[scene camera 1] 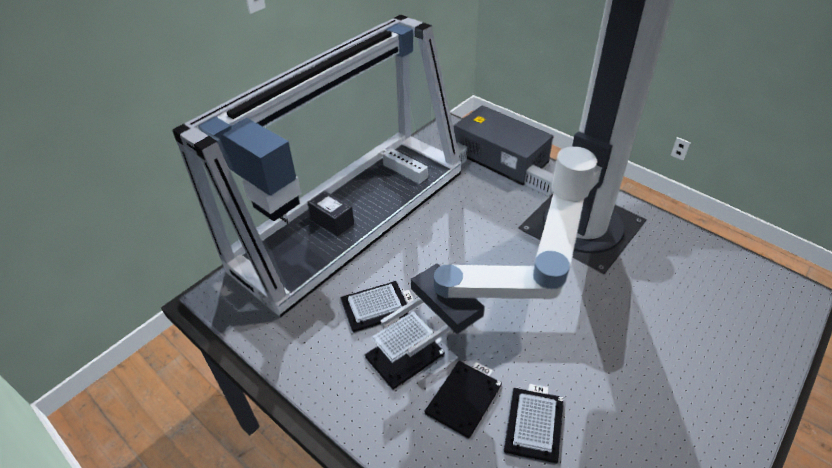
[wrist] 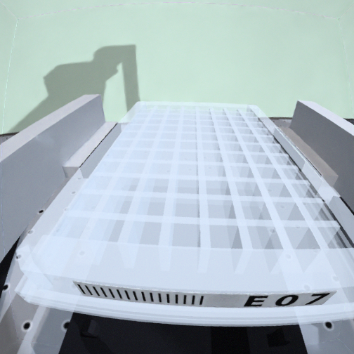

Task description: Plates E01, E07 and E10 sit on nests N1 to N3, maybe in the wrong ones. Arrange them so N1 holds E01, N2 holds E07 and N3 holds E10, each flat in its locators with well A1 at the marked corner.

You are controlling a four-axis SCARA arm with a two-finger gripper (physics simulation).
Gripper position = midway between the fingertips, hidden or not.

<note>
In view: my gripper [scene camera 1: 394, 338].
My gripper also shows in the wrist view [wrist: 197, 113].
</note>
